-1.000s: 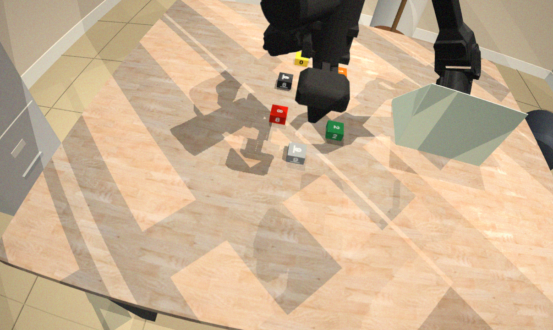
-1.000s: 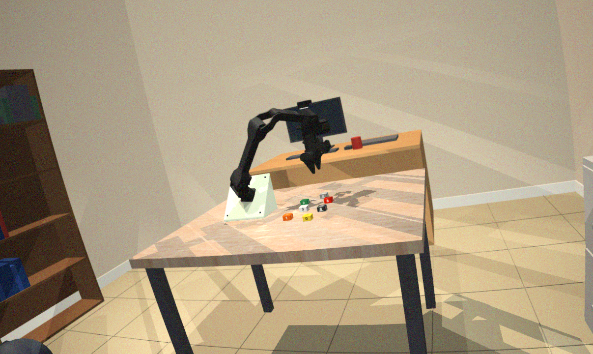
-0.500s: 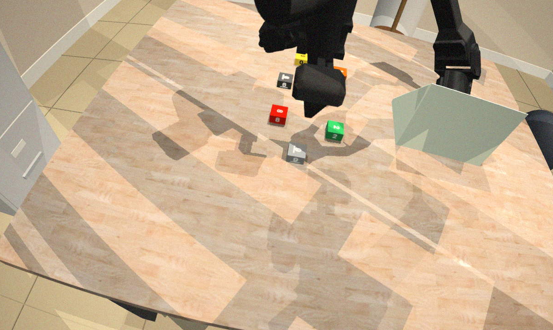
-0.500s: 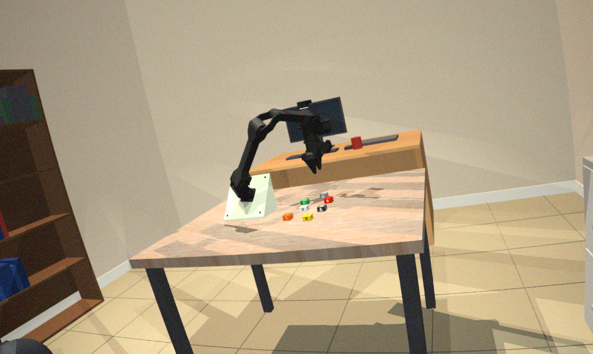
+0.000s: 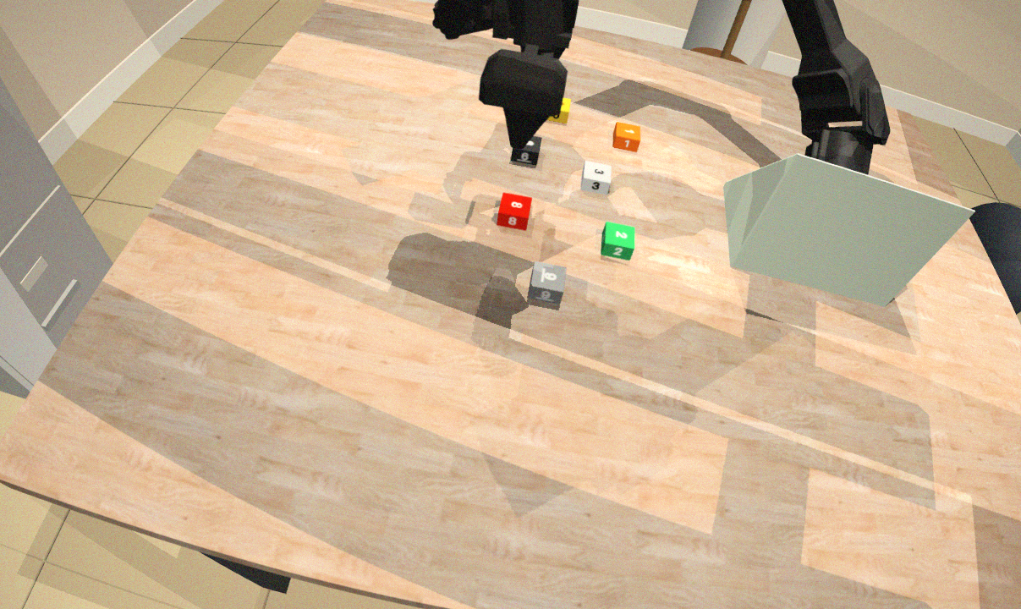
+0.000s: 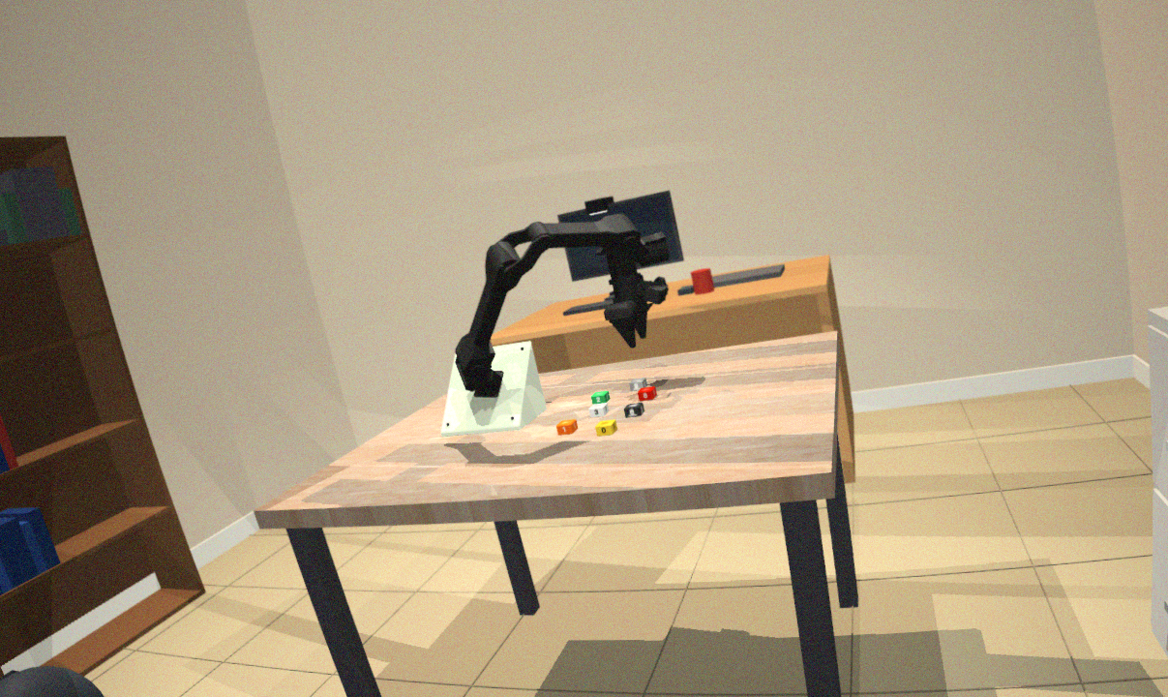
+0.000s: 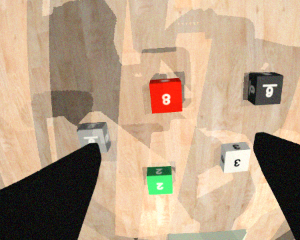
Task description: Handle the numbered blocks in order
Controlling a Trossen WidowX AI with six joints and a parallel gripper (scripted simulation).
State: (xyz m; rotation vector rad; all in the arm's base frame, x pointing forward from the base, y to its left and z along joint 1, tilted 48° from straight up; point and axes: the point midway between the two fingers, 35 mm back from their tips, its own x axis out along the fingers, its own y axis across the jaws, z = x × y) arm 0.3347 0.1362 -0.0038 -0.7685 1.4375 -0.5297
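The yellow block is 21 cm to the right of my gripper tip, 11 cm below it and 1 cm behind it. From my gripper tip the other things lie so: grey block: 11 cm below, 9 cm to the left, 6 cm behind; then black block: 11 cm to the right, 11 cm below, 1 cm ahead; then red block: 11 cm below, 1 cm behind.
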